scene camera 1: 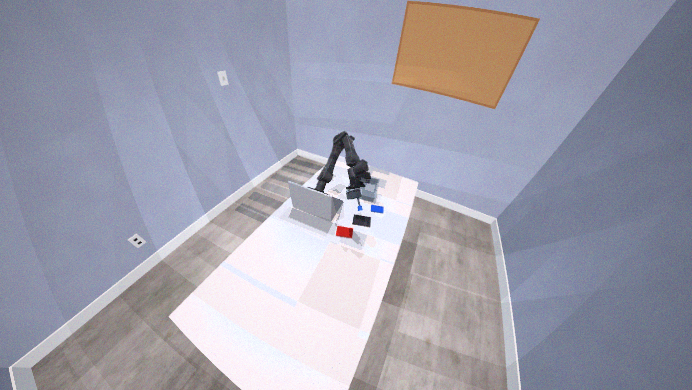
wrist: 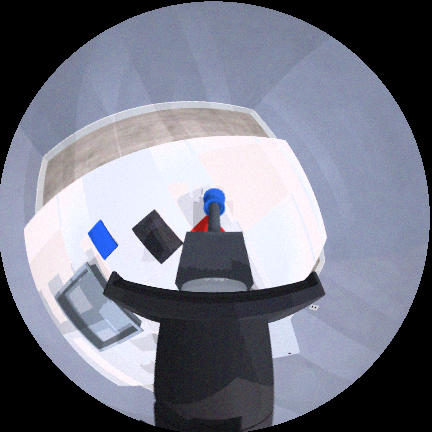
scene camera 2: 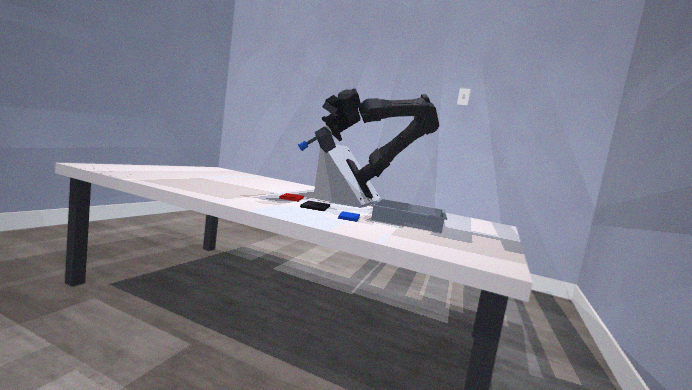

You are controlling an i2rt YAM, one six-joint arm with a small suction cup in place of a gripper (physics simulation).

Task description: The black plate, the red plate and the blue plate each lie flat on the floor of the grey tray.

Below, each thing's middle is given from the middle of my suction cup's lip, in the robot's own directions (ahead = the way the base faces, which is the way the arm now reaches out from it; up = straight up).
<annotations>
Now: suction cup 200 mm above the black plate (wrist: 153,232) and 90 mm to the right of it. Also, from my suction cup: grey tray (scene camera 2: 411,215): 390 mm to the left, 180 mm below, 150 mm behind.
</annotations>
